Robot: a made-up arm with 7 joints.
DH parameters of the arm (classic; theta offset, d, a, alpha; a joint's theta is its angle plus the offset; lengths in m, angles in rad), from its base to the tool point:
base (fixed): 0 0 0 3.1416
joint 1: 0 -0.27 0 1.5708
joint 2: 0 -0.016 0 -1.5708
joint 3: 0 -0.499 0 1.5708
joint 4: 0 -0.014 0 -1.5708
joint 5: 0 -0.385 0 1.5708
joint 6: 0 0 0 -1.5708
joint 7: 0 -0.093 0 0
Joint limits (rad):
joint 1: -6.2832..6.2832
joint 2: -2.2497..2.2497
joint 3: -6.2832..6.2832
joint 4: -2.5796..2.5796
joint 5: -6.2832..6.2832
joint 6: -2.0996..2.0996
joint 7: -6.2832..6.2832
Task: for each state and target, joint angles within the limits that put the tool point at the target. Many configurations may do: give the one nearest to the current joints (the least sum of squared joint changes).
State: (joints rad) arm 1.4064 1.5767 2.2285 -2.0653 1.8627 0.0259 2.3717
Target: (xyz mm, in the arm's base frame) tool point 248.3 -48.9 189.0
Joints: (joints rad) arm 1.3408 1.5088 2.0063 -2.5574 1.8713 0.1229 2.3717
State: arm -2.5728 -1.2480 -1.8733 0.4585 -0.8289 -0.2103 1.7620
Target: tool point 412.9 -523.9 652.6
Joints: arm -2.9656 -0.9150 -1.6303 1.3195 -0.8569 -0.1825 1.7620
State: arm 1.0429 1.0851 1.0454 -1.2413 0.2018 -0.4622 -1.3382
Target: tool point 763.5 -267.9 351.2
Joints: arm 0.8534 1.5866 1.3646 -1.0467 0.2321 -0.4173 -1.3382
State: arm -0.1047 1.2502 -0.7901 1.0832 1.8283 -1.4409 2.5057
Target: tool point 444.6 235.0 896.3
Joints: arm 0.0804 0.4700 -0.9912 0.8142 1.7539 -1.5778 2.5057
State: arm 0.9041 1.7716 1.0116 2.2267 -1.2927 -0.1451 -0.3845
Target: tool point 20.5 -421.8 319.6
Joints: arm 0.4189 1.5298 1.5738 2.2903 -1.3071 -0.3016 -0.3845
